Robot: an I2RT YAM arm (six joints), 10 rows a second.
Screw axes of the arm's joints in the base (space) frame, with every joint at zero. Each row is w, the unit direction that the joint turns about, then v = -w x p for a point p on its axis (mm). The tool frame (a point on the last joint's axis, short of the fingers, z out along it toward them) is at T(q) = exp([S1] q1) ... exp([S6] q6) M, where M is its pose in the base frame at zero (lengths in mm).
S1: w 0 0 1 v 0.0 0.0 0.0
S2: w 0 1 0 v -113.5 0.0 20.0
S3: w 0 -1 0 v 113.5 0.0 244.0
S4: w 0 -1 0 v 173.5 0.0 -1.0
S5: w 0 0 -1 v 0.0 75.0 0.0
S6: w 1 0 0 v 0.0 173.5 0.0
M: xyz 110.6 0.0 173.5 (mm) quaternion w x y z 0.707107 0 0.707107 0
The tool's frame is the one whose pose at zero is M.
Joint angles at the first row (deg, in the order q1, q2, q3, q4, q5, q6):
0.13 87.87 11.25 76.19 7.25 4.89
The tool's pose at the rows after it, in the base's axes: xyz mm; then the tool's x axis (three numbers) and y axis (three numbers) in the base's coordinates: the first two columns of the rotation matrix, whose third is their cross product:
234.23 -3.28 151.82 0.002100 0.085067 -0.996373 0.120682 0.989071 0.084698
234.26 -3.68 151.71 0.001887 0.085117 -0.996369 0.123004 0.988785 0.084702
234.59 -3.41 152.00 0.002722 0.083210 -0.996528 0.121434 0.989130 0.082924
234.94 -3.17 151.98 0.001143 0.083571 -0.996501 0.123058 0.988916 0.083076
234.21 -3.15 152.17 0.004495 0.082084 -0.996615 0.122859 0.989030 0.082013
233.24 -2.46 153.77 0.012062 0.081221 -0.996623 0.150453 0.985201 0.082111
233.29 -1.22 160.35 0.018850 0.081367 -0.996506 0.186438 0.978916 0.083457
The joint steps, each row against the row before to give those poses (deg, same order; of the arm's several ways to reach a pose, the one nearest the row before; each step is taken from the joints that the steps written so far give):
0.16 -0.02 -0.09 0.02 -0.04 0.03
-0.09 0.03 0.01 0.01 0.04 0.00
0.06 0.01 0.08 -0.01 -0.03 -0.11
0.08 0.00 0.09 -0.18 0.17 0.02
0.01 -0.08 -0.17 0.29 0.02 -0.08
0.49 -0.66 -0.10 -0.26 2.11 -0.04
0.73 -2.67 0.62 -3.07 2.85 0.04

